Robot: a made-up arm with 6 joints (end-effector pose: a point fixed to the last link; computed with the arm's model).
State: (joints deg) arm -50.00 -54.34 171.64 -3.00 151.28 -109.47
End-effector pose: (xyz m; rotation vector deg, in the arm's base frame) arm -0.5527 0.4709 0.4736 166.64 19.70 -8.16
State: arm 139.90 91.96 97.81 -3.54 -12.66 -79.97
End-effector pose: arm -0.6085 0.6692 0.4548 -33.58 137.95 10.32
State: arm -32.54 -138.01 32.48 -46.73 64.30 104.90
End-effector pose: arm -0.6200 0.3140 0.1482 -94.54 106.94 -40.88
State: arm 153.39 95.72 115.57 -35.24 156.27 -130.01
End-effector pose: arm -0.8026 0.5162 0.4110 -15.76 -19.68 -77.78
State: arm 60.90 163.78 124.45 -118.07 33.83 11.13
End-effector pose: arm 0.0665 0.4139 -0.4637 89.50 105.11 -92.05
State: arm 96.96 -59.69 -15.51 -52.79 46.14 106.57
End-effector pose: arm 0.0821 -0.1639 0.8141 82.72 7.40 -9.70
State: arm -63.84 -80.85 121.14 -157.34 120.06 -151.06
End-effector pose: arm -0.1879 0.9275 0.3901 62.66 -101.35 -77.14
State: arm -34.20 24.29 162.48 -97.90 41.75 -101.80
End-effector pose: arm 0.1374 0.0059 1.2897 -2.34 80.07 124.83
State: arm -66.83 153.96 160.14 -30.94 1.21 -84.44
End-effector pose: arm 0.1709 -0.6085 -0.1552 -178.73 0.45 5.77
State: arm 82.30 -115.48 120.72 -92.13 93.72 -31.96
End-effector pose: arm -0.1603 -0.8365 -0.1014 62.35 20.37 -70.16
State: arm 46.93 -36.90 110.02 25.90 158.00 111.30
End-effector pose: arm -0.4159 -0.6479 0.9530 -43.07 7.27 1.95
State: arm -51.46 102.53 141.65 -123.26 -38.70 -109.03
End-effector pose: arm 0.6966 -0.6568 0.3930 -67.22 -102.21 -78.10
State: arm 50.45 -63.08 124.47 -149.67 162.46 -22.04
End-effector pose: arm -0.6946 -0.6076 0.6963 -14.11 -69.68 -30.37
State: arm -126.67 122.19 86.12 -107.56 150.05 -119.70
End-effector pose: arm -0.3331 -0.6524 -0.2233 -10.92 -122.73 -4.33
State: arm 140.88 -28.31 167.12 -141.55 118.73 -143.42
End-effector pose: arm 0.4010 -0.5832 0.9189 72.01 83.08 45.68
